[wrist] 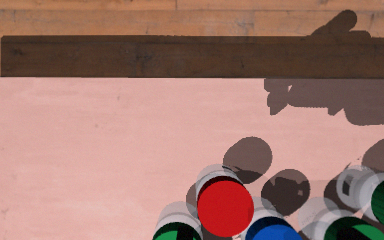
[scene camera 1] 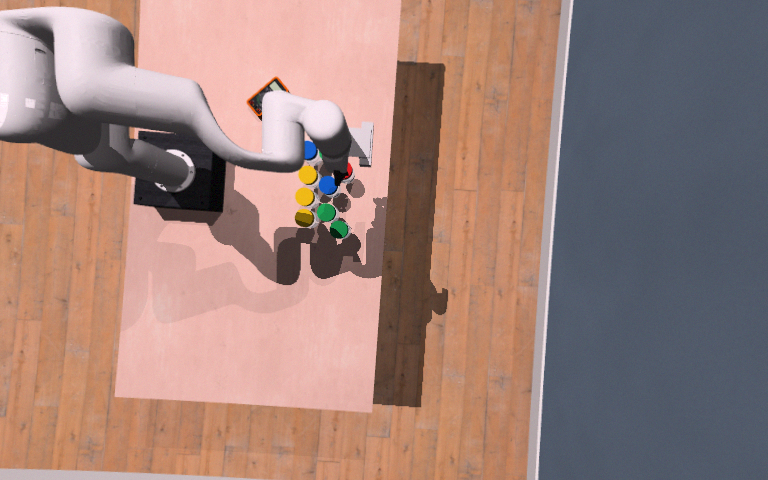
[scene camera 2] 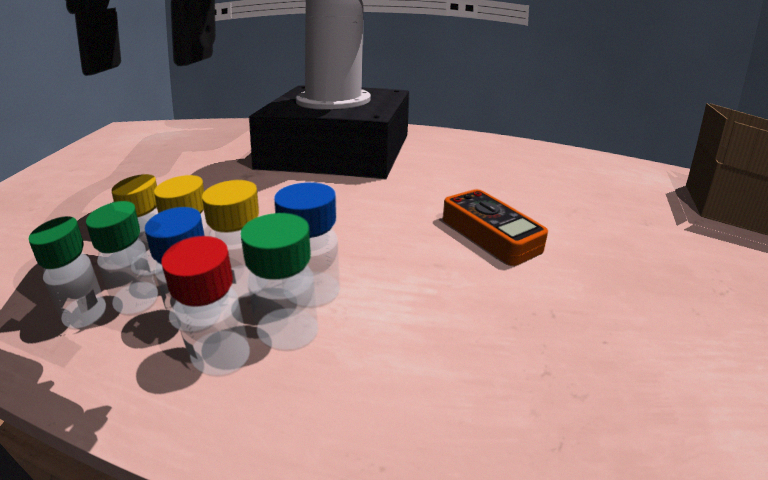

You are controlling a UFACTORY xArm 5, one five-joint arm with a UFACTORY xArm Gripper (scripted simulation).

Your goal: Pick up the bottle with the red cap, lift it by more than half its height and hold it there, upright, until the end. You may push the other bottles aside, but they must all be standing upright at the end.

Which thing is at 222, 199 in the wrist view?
A red-capped bottle.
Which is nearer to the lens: the red-capped bottle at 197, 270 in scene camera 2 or the blue-capped bottle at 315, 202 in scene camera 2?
The red-capped bottle.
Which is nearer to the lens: the red-capped bottle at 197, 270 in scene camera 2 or the blue-capped bottle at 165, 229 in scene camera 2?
The red-capped bottle.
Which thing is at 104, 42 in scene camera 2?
My gripper.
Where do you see a green-capped bottle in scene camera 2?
At 57, 244
